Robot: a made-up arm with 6 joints. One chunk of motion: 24 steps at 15 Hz.
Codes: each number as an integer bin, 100 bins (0 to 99) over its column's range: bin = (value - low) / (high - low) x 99, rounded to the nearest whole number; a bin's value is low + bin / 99 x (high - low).
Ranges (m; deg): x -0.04..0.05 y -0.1..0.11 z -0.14..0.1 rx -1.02..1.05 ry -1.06..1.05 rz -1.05..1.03
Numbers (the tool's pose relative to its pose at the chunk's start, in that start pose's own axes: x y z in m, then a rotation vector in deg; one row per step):
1: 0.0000 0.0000 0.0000 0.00 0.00 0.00
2: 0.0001 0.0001 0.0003 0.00 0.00 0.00
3: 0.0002 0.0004 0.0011 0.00 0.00 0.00
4: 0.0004 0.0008 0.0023 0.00 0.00 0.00
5: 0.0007 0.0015 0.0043 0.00 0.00 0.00
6: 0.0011 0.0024 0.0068 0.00 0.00 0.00
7: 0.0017 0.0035 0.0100 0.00 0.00 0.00
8: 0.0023 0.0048 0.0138 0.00 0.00 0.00
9: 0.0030 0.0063 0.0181 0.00 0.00 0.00
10: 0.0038 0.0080 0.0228 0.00 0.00 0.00
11: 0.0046 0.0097 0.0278 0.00 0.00 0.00
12: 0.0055 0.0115 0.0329 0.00 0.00 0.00
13: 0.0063 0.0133 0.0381 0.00 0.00 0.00
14: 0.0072 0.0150 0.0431 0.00 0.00 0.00
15: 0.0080 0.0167 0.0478 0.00 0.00 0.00
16: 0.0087 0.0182 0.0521 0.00 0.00 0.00
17: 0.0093 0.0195 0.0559 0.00 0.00 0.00
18: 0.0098 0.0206 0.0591 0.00 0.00 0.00
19: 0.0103 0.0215 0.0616 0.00 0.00 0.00
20: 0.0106 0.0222 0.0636 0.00 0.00 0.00
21: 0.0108 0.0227 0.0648 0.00 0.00 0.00
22: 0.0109 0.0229 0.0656 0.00 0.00 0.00
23: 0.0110 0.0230 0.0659 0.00 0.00 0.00
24: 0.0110 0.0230 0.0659 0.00 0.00 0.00
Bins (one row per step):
1: 44 47 58 49 50 50
2: 44 47 58 49 50 50
3: 44 47 58 49 50 50
4: 44 48 59 49 50 50
5: 45 48 60 49 50 50
6: 45 48 61 49 50 50
7: 46 49 62 49 50 50
8: 47 49 63 49 50 50
9: 47 50 65 49 50 50
10: 48 51 67 49 50 50
11: 49 52 69 49 50 50
12: 50 53 71 49 50 50
13: 51 53 73 49 50 50
14: 52 54 76 49 50 50
15: 53 55 77 49 50 50
16: 54 56 79 49 50 50
17: 54 56 81 49 50 50
18: 55 57 82 49 50 50
19: 55 57 83 49 50 50
20: 56 58 84 49 50 50
21: 56 58 84 49 50 50
22: 56 58 85 49 50 50
23: 56 58 85 49 50 50
24: 56 58 85 49 50 50

